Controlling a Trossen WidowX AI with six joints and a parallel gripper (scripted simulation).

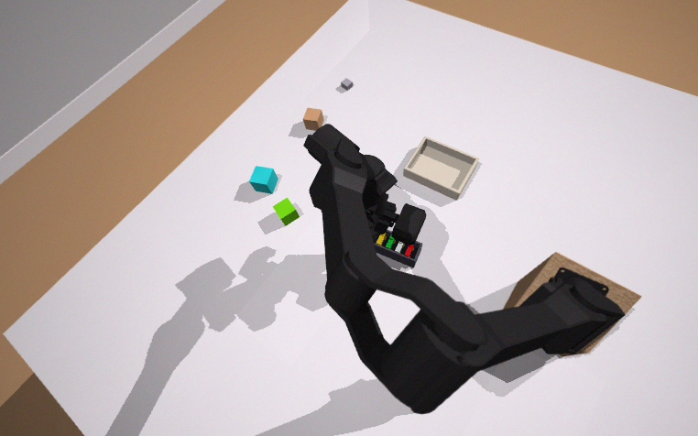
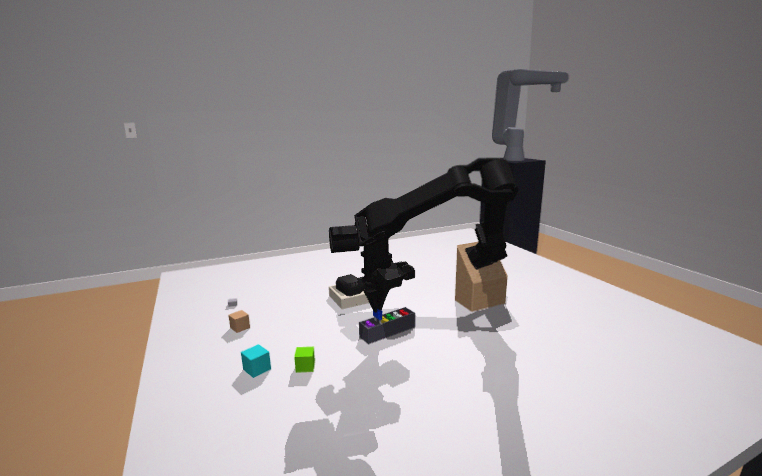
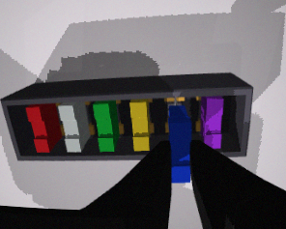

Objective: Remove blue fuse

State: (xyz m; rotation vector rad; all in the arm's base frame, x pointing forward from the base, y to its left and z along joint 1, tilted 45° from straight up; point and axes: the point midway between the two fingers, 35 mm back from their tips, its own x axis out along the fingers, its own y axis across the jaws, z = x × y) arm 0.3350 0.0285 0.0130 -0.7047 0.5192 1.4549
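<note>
Now: gripper tip 220 mm to the left of the tray, 60 mm above it and 50 mm past it. Round my gripper tip: grey cube: 350 mm to the right, 280 mm ahead, 60 mm below; blue fuse: 10 mm below.
</note>
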